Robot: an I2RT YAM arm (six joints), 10 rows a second.
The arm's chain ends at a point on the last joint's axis. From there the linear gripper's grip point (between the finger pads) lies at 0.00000 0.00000 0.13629 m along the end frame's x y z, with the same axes.
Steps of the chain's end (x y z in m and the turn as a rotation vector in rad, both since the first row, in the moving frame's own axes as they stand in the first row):
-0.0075, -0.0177, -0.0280, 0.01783, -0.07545, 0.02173
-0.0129, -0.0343, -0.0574, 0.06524, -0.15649, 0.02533
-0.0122, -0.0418, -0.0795, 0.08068, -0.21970, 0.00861
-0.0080, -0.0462, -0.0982, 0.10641, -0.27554, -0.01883
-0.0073, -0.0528, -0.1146, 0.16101, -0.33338, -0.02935
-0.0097, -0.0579, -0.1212, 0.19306, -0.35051, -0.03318
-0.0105, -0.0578, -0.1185, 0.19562, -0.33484, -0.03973
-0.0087, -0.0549, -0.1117, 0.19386, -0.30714, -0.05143
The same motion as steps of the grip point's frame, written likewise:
-0.0177, -0.0202, -0.0284, 0.01783, -0.07545, 0.02173
-0.0340, -0.0434, -0.0594, 0.06524, -0.15649, 0.02533
-0.0418, -0.0528, -0.0832, 0.08068, -0.21970, 0.00861
-0.0451, -0.0601, -0.1041, 0.10641, -0.27554, -0.01883
-0.0520, -0.0736, -0.1238, 0.16101, -0.33338, -0.02935
-0.0566, -0.0827, -0.1320, 0.19306, -0.35051, -0.03318
-0.0555, -0.0829, -0.1286, 0.19562, -0.33484, -0.03973
-0.0503, -0.0797, -0.1206, 0.19386, -0.30714, -0.05143

